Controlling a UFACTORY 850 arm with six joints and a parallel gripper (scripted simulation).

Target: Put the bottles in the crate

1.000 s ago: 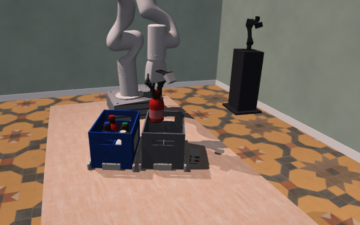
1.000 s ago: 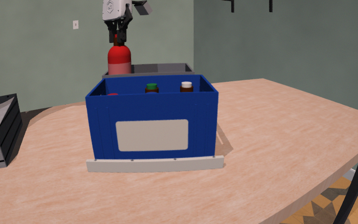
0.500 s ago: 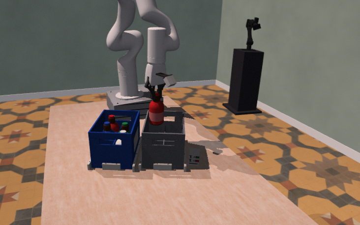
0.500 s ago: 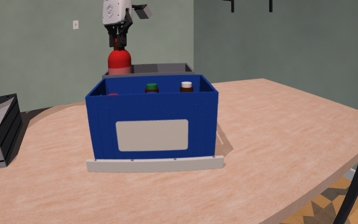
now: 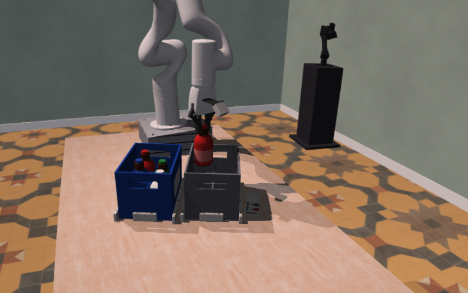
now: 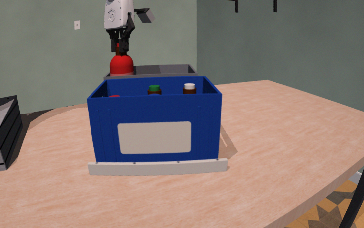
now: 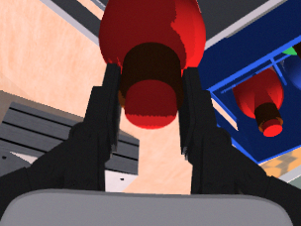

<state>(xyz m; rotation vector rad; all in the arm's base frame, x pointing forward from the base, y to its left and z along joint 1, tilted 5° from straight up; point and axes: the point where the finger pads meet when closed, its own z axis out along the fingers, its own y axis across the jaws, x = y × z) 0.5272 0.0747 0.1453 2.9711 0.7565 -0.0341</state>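
My hand is 70 mm above the red-label bottle. Round my hand: grey crate (100 mm ahead, 20 mm to the left, 180 mm below); blue crate (50 mm ahead, 200 mm to the right, 180 mm below); green bottle (60 mm ahead, 160 mm to the right, 170 mm below).
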